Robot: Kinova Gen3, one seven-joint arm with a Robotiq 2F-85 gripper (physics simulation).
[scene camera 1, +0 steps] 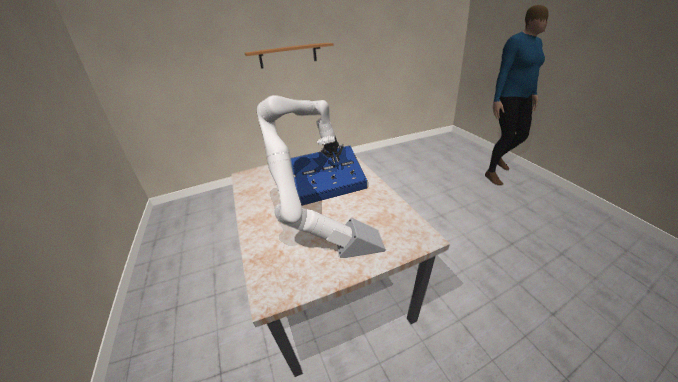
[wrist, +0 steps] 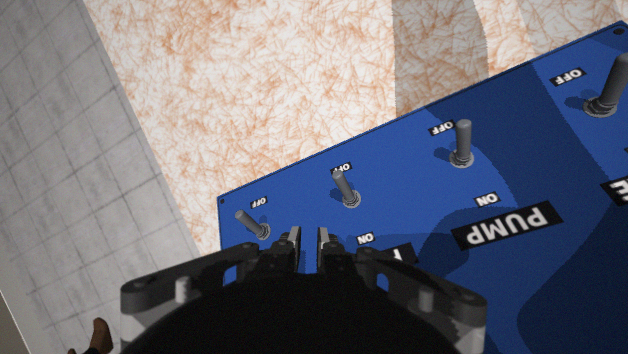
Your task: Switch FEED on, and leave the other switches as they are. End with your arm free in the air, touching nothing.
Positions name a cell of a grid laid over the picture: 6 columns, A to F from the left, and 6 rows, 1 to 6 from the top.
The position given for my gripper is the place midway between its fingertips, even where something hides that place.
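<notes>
My gripper (wrist: C5) is visible in the wrist view; a blue switch panel (scene camera 1: C3) is visible in scene camera 1.
</notes>
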